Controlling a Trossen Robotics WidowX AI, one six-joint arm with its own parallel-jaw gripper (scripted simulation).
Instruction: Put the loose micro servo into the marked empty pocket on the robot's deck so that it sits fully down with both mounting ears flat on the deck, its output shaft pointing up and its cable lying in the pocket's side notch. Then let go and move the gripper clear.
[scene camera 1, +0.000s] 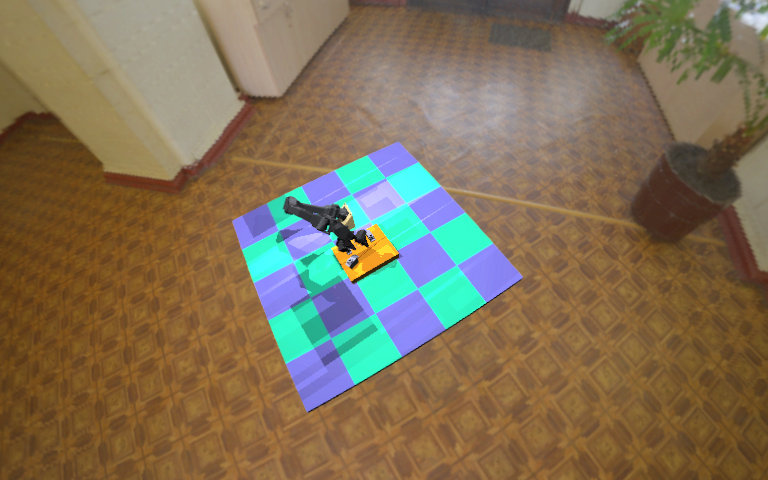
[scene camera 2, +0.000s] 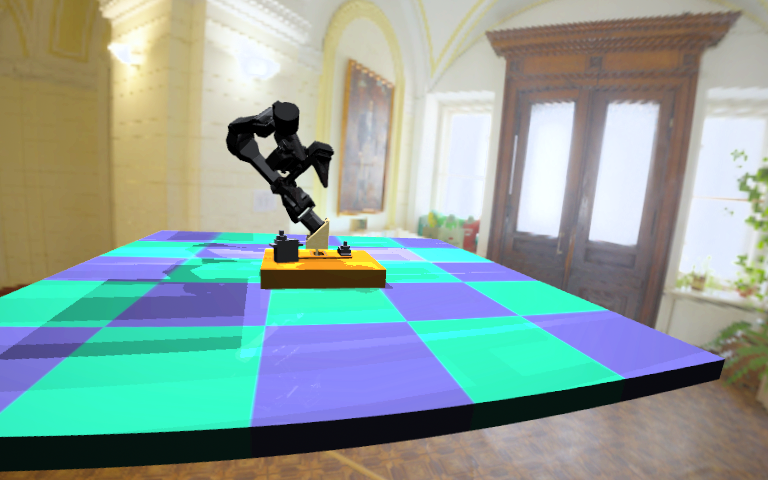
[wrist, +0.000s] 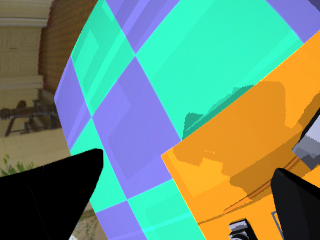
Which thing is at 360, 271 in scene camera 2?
An orange deck.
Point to the gripper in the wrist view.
192, 169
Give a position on a dark micro servo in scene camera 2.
285, 250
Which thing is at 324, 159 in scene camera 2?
The gripper.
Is the gripper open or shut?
Open.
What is the gripper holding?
Nothing.
